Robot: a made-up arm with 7 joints.
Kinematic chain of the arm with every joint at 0, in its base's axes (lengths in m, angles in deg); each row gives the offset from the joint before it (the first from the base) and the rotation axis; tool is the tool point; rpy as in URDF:
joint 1: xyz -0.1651 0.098 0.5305 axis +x
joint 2: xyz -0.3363 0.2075 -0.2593 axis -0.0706 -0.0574 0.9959
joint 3: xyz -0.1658 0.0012 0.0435 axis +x
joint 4: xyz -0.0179 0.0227 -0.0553 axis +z
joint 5: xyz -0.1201 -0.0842 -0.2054 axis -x
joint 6: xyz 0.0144 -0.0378 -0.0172 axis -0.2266 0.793 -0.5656
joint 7: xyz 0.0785 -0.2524 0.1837 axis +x
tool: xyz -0.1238 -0.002 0.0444 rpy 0 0 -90
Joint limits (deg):
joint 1: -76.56..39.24
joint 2: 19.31..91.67
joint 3: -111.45..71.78
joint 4: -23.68..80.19
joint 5: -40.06..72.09
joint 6: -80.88..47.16
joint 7: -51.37..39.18
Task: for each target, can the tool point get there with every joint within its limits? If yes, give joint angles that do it. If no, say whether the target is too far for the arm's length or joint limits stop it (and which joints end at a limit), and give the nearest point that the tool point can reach.
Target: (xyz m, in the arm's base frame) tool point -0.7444 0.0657 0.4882
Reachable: yes | joints -6.33 64.59 -87.26 5.06 49.09 -25.88 27.46
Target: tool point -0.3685 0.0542 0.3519
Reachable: yes | joints -17.58 61.40 18.16 49.16 55.64 -68.13 -19.95
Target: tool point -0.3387 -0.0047 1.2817
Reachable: no: joint limits stop it (at a limit: joint 1, joint 4, joint 5, joint 7) | nearest point -0.3897 -0.0226 0.9741 | short by 0.312 m
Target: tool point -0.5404 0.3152 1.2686
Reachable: no: joint limits stop it (at a limit: joint 1, joint 4, joint 5, joint 7) | nearest point -0.5285 0.1893 0.9378 | short by 0.354 m
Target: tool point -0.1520 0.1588 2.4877
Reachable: no: too far | nearest point -0.3941 0.0066 0.9725 | short by 1.542 m
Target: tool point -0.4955 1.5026 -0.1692
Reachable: no: too far | nearest point -0.5866 0.8713 0.1453 | short by 0.711 m
